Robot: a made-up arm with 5 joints.
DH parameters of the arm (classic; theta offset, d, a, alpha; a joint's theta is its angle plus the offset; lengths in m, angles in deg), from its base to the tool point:
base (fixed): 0 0.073 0 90
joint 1: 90 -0.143 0.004 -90
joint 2: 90 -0.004 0.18 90
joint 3: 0 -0.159 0.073 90
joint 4: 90 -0.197 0.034 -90
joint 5: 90 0.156 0.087 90
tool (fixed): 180 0.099 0 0
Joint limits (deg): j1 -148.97..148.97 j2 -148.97..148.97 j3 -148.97..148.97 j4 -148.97..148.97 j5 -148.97..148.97
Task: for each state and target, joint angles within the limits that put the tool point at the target. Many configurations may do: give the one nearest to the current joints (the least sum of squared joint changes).
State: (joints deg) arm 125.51 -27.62 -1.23 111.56 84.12
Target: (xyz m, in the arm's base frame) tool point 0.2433 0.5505 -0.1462
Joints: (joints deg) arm 124.20 -33.80 9.41 106.38 87.81
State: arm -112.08 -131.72 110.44 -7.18 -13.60
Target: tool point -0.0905 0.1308 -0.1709
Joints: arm -121.90 -133.38 133.04 2.91 -7.08
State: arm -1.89 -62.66 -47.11 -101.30 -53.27
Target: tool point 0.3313 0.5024 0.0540
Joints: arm -41.23 -43.65 -79.99 -119.45 -53.10
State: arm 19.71 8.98 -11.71 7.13 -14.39
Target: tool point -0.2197 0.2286 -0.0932
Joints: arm 23.47 12.06 -6.80 13.41 -12.70
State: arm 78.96 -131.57 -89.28 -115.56 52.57
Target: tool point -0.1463 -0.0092 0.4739
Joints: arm 74.88 -127.03 -138.14 -116.46 58.86
